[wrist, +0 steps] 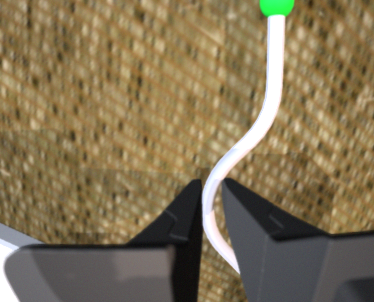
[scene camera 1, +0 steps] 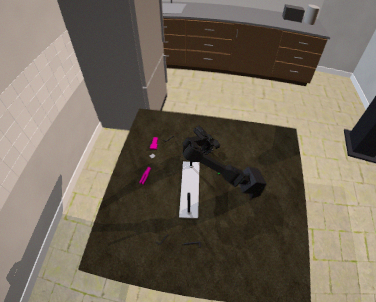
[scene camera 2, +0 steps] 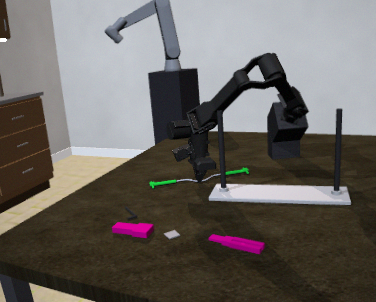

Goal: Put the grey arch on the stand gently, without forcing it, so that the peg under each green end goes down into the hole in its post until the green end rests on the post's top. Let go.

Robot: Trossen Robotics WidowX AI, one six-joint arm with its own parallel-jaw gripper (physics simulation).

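Frame: origin at the arm's base, x back, y right, z up, level; centimetres.
Seen in the pictures: gripper, between the fingertips: (wrist: pixel 211 187) (scene camera 1: pixel 205 154) (scene camera 2: pixel 198 182); arm's base, origin of its link: (scene camera 1: pixel 245 179) (scene camera 2: pixel 290 114).
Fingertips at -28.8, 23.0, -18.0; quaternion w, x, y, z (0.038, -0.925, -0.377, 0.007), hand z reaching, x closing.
Note:
Offsets run from my fingertips to a thing's top centre, as dx, dy, dz. "spot": to the spot under its first point.
The grey arch {+2.2, +0.5, +1.2} (scene camera 2: pixel 186 180) (wrist: pixel 274 65) is a thin, pale, wavy rod, low at the table behind the stand's left part in scene camera 2. Its green ends (scene camera 2: pixel 163 183) (scene camera 2: pixel 237 171) point left and right; one green end {spot: -3.4, +6.9, +1.1} (wrist: pixel 276 5) shows at the top of the wrist view. My gripper (scene camera 2: pixel 199 180) (wrist: pixel 211 187) points down and is shut on the rod's wavy middle. Its fingertips are hidden in scene camera 1. The stand's white base {spot: -4.1, -23.2, +1.1} (scene camera 1: pixel 189 180) (scene camera 2: pixel 280 194) bears two upright dark posts (scene camera 2: pixel 222 150) (scene camera 2: pixel 338 150). The posts' holes are too small to make out.
Two magenta pieces {-36.9, -1.3, +1.5} (scene camera 1: pixel 154 143) (scene camera 2: pixel 133 229) {-32.6, -27.9, +1.2} (scene camera 1: pixel 145 175) (scene camera 2: pixel 236 243) and a small grey square {spot: -34.1, -12.2, +0.3} (scene camera 1: pixel 152 156) (scene camera 2: pixel 172 234) lie on the near side in scene camera 2. A thin dark piece {-29.0, +6.8, +0.6} (scene camera 1: pixel 169 138) (scene camera 2: pixel 131 214) lies near them. Another dark piece {+9.7, -62.6, +0.8} (scene camera 1: pixel 192 243) lies beyond the stand.

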